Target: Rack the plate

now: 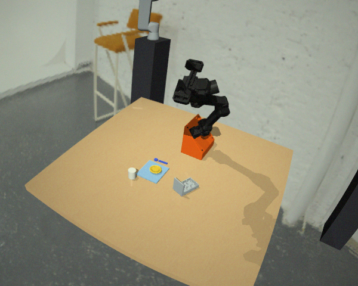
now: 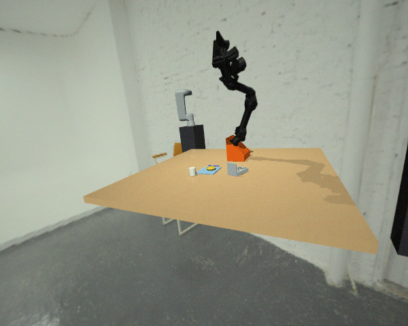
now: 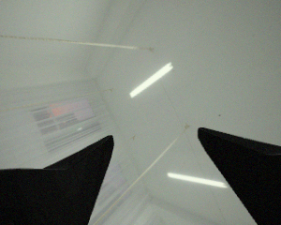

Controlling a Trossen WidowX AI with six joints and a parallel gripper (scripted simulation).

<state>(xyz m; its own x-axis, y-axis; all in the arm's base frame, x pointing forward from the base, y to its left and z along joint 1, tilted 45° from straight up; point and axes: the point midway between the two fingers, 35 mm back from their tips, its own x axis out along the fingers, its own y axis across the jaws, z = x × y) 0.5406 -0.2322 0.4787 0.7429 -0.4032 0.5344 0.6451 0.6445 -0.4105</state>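
My gripper tip is now 71 cm above the yellow plate, 22 cm to the left of it and 21 cm past it. From my gripper tip the other things lie so: white cup: 70 cm below, 29 cm to the right, 8 cm behind; light blue mat: 72 cm below, 23 cm to the right, 19 cm behind; grey dish rack: 70 cm below, 21 cm behind, 2 cm to the right.
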